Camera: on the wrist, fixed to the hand. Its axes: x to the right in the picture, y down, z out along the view.
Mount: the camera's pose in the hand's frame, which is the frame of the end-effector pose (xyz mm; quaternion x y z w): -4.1 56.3 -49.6 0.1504 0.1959 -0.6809 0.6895
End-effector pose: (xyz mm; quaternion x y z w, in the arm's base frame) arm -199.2 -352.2 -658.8 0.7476 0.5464 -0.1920 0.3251
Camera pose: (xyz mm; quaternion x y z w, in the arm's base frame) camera -150.9 -331.3 -605.2 -0.2299 -0.9206 0.2895 0.1261
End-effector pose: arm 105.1 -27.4 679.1 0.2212 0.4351 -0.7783 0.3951
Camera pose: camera 153.0 -0.8 627.7 -0.0681 -0.4109 0.8277 0.3760
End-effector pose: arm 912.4 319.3 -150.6 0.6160 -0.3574 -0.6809 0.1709
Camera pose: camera 949.1 269.7 -107.7 -0.8272 -0.1041 0.4114 0.3684
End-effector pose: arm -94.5 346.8 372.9 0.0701 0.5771 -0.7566 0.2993
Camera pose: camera -73.0 385.0 311.9 0.1514 -0.3905 0.7985 0.4324
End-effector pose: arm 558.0 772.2 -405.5 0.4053 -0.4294 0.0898 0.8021
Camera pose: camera 558.3 846.0 -391.4 0.6748 0.1505 -0.3402 0.6373
